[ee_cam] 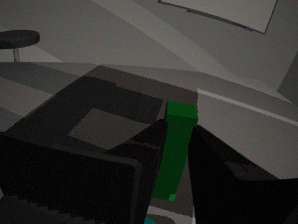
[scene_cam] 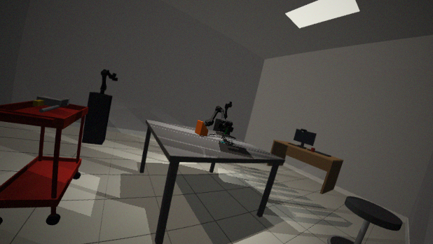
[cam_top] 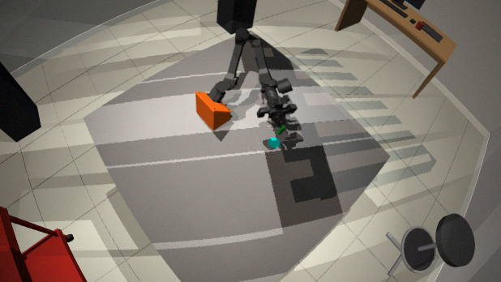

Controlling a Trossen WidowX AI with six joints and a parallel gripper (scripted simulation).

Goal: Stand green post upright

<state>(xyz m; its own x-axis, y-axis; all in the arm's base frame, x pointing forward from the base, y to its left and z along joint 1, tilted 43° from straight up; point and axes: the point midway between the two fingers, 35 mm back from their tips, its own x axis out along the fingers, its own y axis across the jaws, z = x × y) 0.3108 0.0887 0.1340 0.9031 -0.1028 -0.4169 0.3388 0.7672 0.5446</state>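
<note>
The cyan circle is 160 mm below my gripper tip and 10 mm behind it. From my gripper tip the other things lie so: green post: 20 mm below.
</note>
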